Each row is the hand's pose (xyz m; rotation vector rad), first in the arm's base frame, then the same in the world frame.
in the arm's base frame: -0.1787 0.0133 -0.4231 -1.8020 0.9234 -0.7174
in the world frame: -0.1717 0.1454 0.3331 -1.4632 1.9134 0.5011
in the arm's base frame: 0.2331 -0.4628 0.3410 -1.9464 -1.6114 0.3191
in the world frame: 0.3385 -0.6552 0.0523 -1.1350 -0.5545 0.6073
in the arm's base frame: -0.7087 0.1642 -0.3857 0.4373 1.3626 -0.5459
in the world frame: -0.2797 0.2148 0.8703 0.8710 2.5997 -0.6760
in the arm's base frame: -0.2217 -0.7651 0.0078 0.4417 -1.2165 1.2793
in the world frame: -0.2511 -0.7405 0.2854 1.1533 -0.5779 0.2419
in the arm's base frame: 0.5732 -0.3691 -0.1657 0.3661 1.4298 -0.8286
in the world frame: 0.1343 -0.2682 -0.3833 0.5909 2.7482 -0.8881
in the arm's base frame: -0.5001 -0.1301 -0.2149 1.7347 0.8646 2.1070
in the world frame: -0.2135 -0.1108 0.6491 -2.7689 -0.0960 -0.9455
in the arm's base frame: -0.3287 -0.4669 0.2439 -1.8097 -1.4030 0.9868
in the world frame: 0.0368 -0.6378 0.5357 -0.7295 -0.5616 1.0298
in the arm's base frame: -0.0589 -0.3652 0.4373 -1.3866 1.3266 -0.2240
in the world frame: 0.3442 -0.6483 0.3748 -0.7668 2.2779 0.8203
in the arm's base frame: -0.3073 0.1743 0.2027 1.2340 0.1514 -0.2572
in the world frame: 0.3367 -0.0881 0.6811 1.5427 1.0827 -1.2310
